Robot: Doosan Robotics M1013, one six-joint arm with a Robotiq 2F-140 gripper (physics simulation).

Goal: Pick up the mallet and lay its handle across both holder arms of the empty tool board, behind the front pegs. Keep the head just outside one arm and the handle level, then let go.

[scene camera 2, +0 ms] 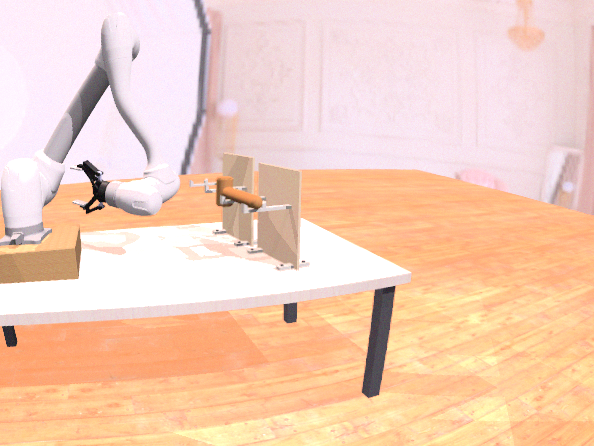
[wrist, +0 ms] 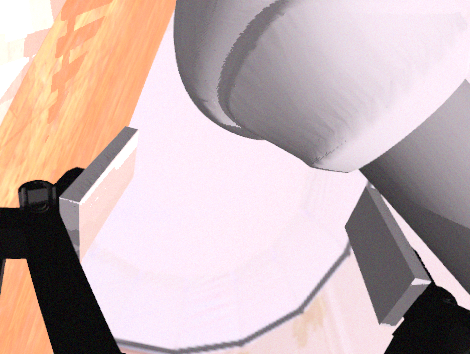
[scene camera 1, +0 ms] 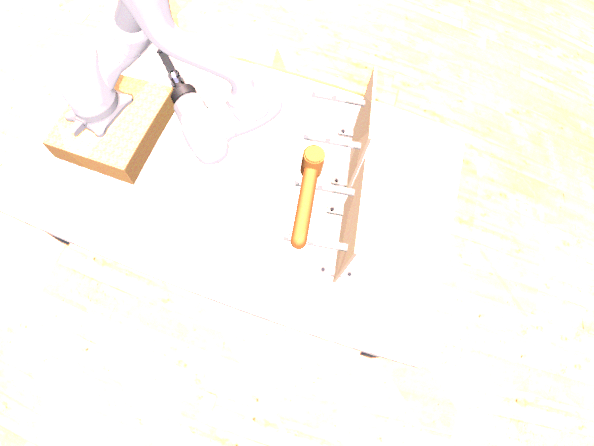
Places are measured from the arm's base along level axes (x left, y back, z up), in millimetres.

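Where they show: gripper, between the fingertips: [scene camera 2: 73, 184] [wrist: 248, 181]; arm's base, origin of its link: [scene camera 2: 25, 238] [scene camera 1: 99, 108].
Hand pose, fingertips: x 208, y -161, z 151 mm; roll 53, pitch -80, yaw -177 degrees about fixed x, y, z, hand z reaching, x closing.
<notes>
Each offset is from my fingertips to the top centre of the thing. "*": to the spot under its first point.
The mallet {dx -219, dy -620, dz +15 mm} [scene camera 1: 304, 205] [scene camera 2: 242, 197] lies with its handle across both holder arms of the nearer upright tool board [scene camera 1: 351, 215] [scene camera 2: 281, 225]. The handle looks about level and sits on the board side of the arm tips; the front pegs are partly hidden. The mallet head {* dx -139, dy -595, dz +13 mm} [scene camera 1: 313, 161] [scene camera 2: 224, 191] is upright, just outside the arm [scene camera 1: 340, 190] farther from scene camera 2. The other arm [scene camera 1: 327, 244] [scene camera 2: 275, 208] is under the handle's end. My gripper [scene camera 1: 160, 51] [scene camera 2: 75, 185] [wrist: 248, 181] is open and empty, well away from the mallet, pointing back toward the robot's base.
A second tool board [scene camera 1: 364, 115] [scene camera 2: 240, 172] stands beyond the first, with two bare arms toward the robot side. The robot's base stands on a wooden block [scene camera 1: 150, 145] [scene camera 2: 40, 262] on the white table [scene camera 2: 200, 302]. A grey robot link [wrist: 300, 95] is near the fingers in the wrist view.
</notes>
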